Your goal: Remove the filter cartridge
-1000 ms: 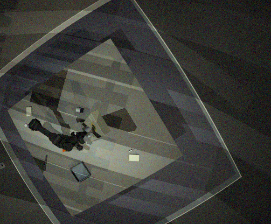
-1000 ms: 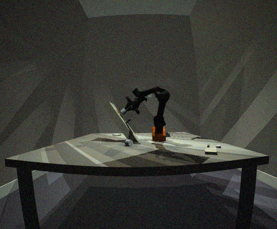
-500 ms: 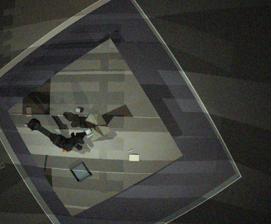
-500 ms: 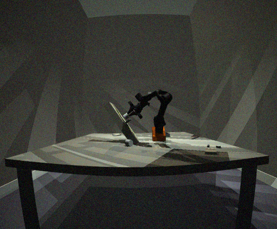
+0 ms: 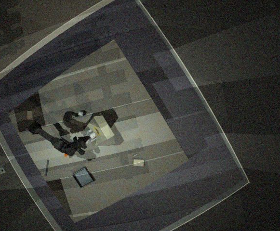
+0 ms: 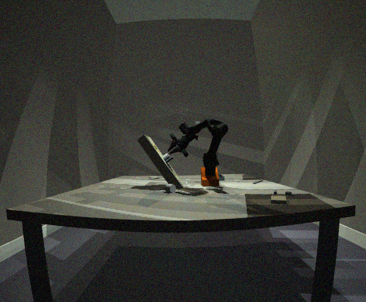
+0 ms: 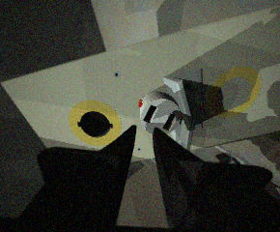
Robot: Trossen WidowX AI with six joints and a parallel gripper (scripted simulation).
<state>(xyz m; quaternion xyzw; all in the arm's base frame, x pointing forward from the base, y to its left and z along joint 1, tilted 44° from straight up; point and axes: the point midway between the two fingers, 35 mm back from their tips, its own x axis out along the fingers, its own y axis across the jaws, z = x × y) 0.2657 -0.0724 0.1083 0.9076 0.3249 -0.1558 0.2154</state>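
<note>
Right now the round filter cartridge is 30 mm below my gripper tip and 10 mm ahead of it. Also, from my gripper tip: service panel 50 mm below, 50 mm ahead, 10 mm to the left; tray 310 mm to the right, 310 mm behind, 210 mm below.
</note>
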